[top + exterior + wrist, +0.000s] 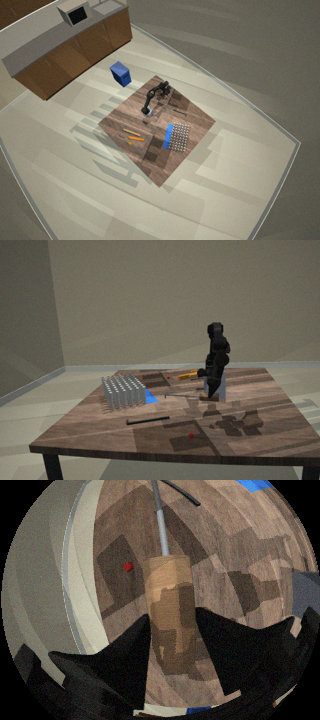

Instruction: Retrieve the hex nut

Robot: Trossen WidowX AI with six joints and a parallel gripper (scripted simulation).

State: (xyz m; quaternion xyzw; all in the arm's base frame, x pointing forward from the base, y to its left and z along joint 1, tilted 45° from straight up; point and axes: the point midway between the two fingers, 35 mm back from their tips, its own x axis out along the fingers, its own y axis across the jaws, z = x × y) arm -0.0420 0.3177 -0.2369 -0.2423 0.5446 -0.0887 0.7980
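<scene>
Now: gripper tip 11 cm short of the pick tool and 1 cm to the right of it. The rest, counted from my gripper tip: blue taped strip 49 cm ahead, 39 cm to the right, 15 cm below.
</scene>
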